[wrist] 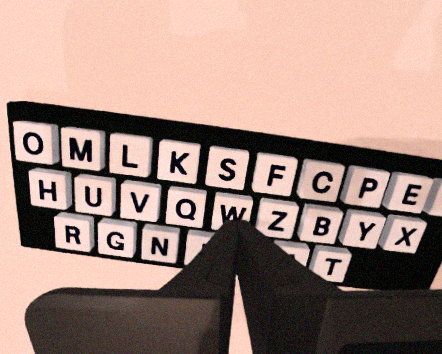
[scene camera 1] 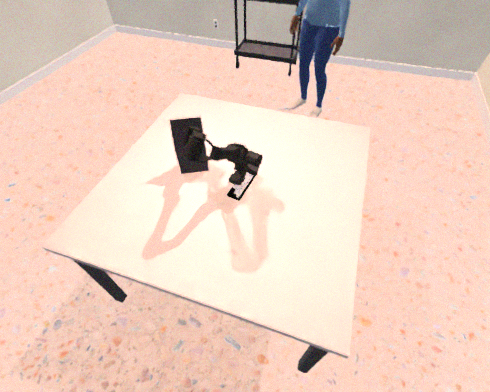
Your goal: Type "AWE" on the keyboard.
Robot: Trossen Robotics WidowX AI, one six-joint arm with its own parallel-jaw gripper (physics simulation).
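Places are measured from the arm's base along level axes (x back, y right, z up), in millimetres.
Where they show: gripper, fingertip midpoint: (wrist: 235,229) (scene camera 1: 242,180).
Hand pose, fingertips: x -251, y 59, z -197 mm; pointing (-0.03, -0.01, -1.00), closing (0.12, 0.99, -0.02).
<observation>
After its pixels a point has its place.
A black keyboard (scene camera 1: 233,195) @[x -229, y 155, z -207 mm] (wrist: 390,272) @[x -213, y 135, z -207 mm] with white letter keys lies on the table. In the wrist view my gripper (wrist: 235,229) @[x -251, y 59, z -197 mm] is shut and empty, its joined tips over the lower part of the W key (wrist: 232,206) @[x -260, y 58, z -202 mm]. I cannot tell whether the tips touch the key. The E key (wrist: 412,194) @[x -257, y 137, z -202 mm] is in the top row at the right. The A key (wrist: 300,254) @[x -233, y 87, z -202 mm] is in the bottom row, mostly hidden behind the right finger, left of the T key (wrist: 331,266) @[x -224, y 102, z -202 mm]. In the scene view the arm covers part of the keyboard.
The arm reaches from a black base plate (scene camera 1: 181,148) @[x 50, y 52, z -46 mm] on the white table (scene camera 1: 300,260) @[x -586, y 423, z -218 mm]. Behind the table stand a person in blue (scene camera 1: 315,50) and a black cart (scene camera 1: 265,56). Arm shadows fall across the table.
</observation>
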